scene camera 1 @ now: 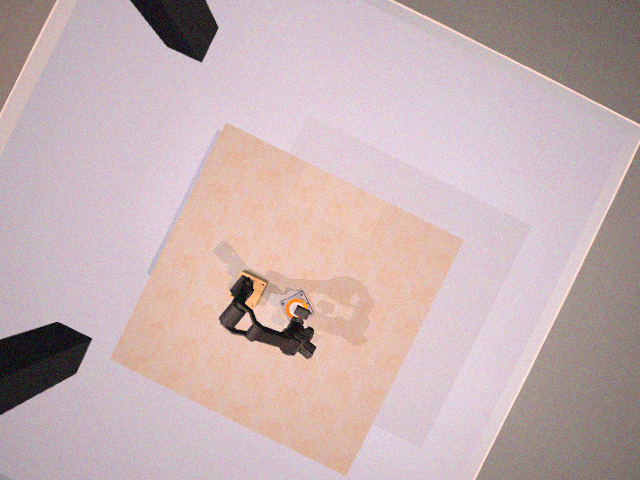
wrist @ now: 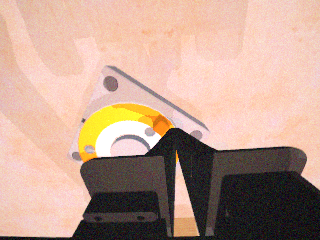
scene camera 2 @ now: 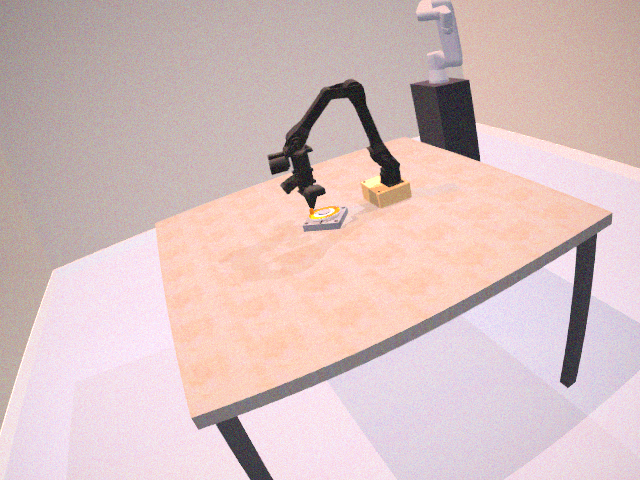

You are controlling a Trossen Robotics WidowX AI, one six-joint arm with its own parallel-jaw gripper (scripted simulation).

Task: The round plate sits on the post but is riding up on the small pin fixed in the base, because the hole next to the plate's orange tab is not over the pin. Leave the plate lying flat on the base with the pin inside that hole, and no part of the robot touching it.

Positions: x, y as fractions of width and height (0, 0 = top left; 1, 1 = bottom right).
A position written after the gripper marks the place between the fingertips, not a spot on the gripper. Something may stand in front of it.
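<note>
The wrist view shows a grey square base (wrist: 0.35, 0.36) and a round plate (wrist: 0.33, 0.53), together with the gripper (wrist: 0.55, 0.55).
</note>
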